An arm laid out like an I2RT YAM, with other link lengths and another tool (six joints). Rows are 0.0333 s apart.
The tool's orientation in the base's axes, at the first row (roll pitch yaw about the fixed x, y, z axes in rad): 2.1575 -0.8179 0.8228
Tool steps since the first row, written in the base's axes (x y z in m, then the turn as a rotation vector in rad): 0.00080 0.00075 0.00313 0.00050 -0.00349 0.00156; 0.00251 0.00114 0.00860 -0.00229 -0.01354 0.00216; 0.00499 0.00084 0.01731 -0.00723 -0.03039 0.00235; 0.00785 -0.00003 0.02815 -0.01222 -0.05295 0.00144; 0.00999 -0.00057 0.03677 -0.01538 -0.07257 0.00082
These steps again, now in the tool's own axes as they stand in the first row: 0.00303 0.00116 -0.00068 -0.00038 0.00375 0.00080; 0.00801 0.00394 -0.00134 -0.00628 0.01238 0.00081; 0.01537 0.00913 -0.00236 -0.01688 0.02637 0.00092; 0.02418 0.01599 -0.00370 -0.03117 0.04444 0.00295; 0.03119 0.02133 -0.00492 -0.04293 0.06024 0.00569
